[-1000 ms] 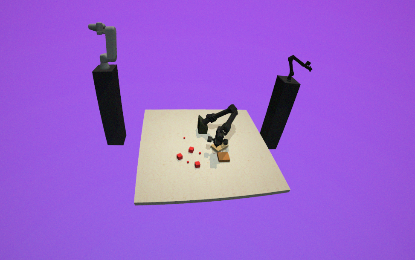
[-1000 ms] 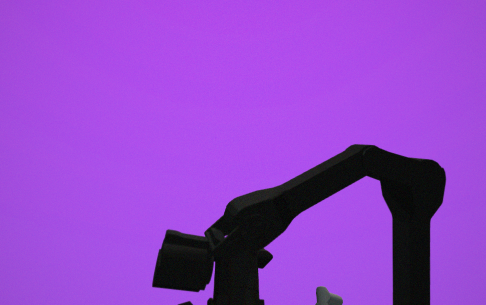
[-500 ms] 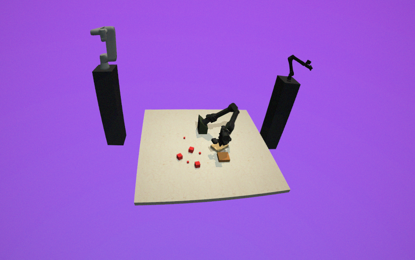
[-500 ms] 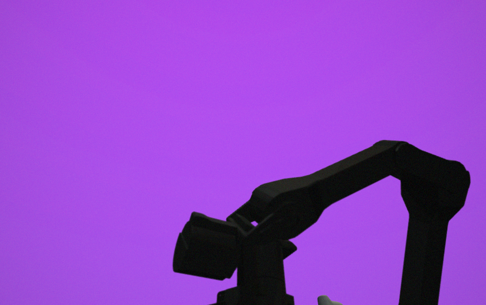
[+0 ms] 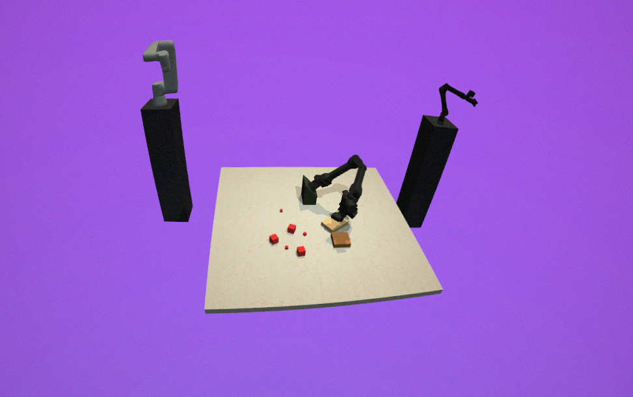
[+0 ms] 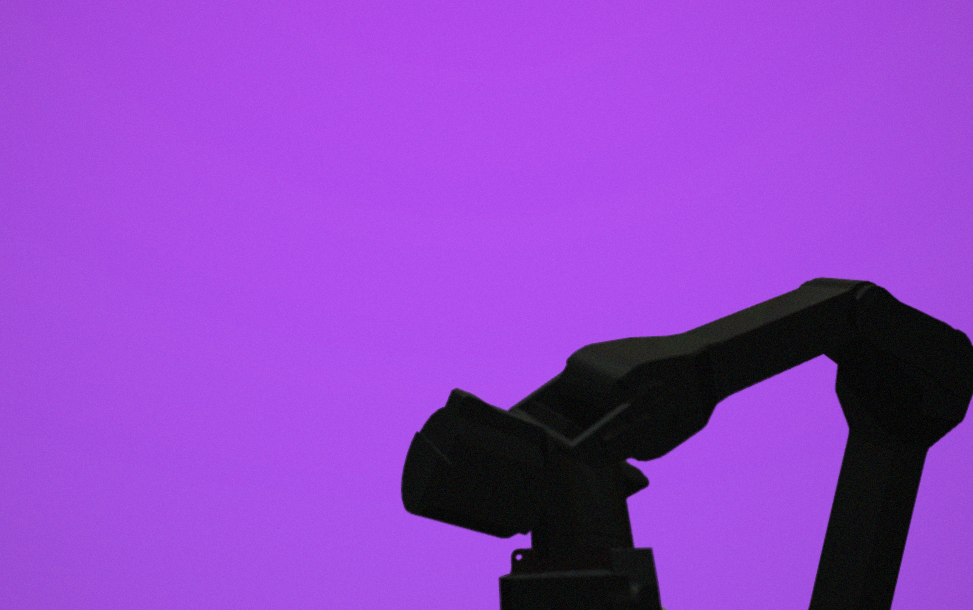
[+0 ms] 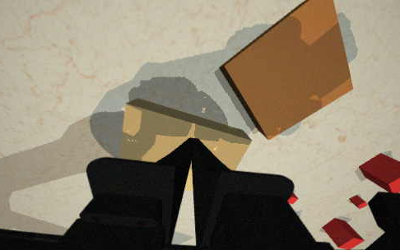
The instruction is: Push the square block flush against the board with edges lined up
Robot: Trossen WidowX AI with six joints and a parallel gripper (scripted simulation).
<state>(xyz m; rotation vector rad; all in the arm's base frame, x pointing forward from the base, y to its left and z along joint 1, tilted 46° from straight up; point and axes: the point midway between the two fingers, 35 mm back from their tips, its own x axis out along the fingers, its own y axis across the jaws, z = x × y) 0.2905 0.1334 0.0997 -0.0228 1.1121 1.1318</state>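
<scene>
My gripper tip is now 4 cm past the pale tan board, 4 cm above it and 2 cm to the left of it. Round my gripper tip: orange piece (12 cm ahead, 4 cm below, 1 cm to the right).
</scene>
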